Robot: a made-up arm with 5 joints. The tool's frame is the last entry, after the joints.
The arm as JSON. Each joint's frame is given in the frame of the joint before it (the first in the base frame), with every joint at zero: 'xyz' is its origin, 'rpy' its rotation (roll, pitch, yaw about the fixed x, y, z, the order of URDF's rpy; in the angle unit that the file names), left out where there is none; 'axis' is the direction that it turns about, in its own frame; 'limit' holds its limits. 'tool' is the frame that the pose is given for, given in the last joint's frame.
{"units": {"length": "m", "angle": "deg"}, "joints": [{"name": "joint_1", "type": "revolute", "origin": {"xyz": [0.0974, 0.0, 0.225], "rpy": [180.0, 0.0, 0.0]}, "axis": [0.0, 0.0, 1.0], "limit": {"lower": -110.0, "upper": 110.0}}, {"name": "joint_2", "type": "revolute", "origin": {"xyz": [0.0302, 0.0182, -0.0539], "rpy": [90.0, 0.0, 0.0]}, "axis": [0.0, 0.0, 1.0], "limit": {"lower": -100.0, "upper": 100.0}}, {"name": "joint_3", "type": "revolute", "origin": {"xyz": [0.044, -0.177, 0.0]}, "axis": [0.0, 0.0, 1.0], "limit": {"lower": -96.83, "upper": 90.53}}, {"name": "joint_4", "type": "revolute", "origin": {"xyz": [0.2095, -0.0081, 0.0]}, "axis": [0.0, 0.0, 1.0], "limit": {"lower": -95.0, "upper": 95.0}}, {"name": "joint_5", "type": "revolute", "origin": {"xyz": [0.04, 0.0, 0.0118], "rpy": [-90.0, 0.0, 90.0]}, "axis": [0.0, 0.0, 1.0], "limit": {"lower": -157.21, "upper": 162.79}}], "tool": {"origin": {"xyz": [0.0, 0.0, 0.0], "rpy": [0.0, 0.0, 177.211]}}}
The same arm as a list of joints. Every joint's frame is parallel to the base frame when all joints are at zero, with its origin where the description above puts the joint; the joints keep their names.
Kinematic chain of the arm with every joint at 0, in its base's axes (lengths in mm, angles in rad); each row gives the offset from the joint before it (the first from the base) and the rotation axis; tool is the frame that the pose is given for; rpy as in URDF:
joint_1: xyz 97.4 0 225 axis -z
joint_2: xyz 30.2 -18.2 53.9 axis +y
joint_3: xyz 44 0 177 axis +y
joint_4: xyz 209.5 0 8.1 axis +y
joint_5: xyz 40 11.8 0 axis -x
tool: xyz 0 0 0 rpy 1.5708 -1.5221 -1.5708
Joint limits (rad, base to tool): -1.9199..1.9199 -1.7453..1.7453 -1.69..1.58 -1.6581..1.6581 -2.7438..2.8412

